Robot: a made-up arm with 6 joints.
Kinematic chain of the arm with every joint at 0, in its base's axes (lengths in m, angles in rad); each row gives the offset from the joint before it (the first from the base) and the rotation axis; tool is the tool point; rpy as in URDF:
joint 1: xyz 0 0.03 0.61 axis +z
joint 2: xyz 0.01 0 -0.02 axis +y
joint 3: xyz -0.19 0 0 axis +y
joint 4: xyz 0.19 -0.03 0.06 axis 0.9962 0 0.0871
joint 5: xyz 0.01 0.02 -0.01 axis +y
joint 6: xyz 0.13 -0.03 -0.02 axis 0.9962 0 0.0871
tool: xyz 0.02 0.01 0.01 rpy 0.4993 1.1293 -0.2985
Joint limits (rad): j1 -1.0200..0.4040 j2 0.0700..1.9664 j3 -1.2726..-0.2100 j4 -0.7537..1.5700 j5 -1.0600..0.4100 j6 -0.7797..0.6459
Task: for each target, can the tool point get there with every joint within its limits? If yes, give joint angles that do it. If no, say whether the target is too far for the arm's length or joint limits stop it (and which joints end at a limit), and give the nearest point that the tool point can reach.
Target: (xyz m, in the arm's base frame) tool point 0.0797 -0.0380 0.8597
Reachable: yes | joints -0.4791 0.2469 -0.7373 1.1889 -0.1470 0.4147
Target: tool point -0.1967 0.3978 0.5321
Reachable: no: joint limits stop it (at a limit: joint 1, joint 2, joint 3, joint 5, joint 6) | nearest point 0.0336 0.1154 0.4387 | short by 0.376 m
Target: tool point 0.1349 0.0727 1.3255
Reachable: no: too far | nearest point 0.0875 0.0399 1.0079 | short by 0.323 m
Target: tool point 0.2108 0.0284 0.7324
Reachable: yes | joints 0.1736 0.5981 -0.4660 0.8579 -0.3089 -0.1093
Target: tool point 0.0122 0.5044 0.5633
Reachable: no: joint limits stop it (at a limit: joint 1, joint 5, joint 6) | nearest point 0.1543 0.1719 0.5633 | short by 0.362 m
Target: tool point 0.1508 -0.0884 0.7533
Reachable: yes | joints -0.5232 0.5079 -0.5782 0.1979 -0.0267 0.2785
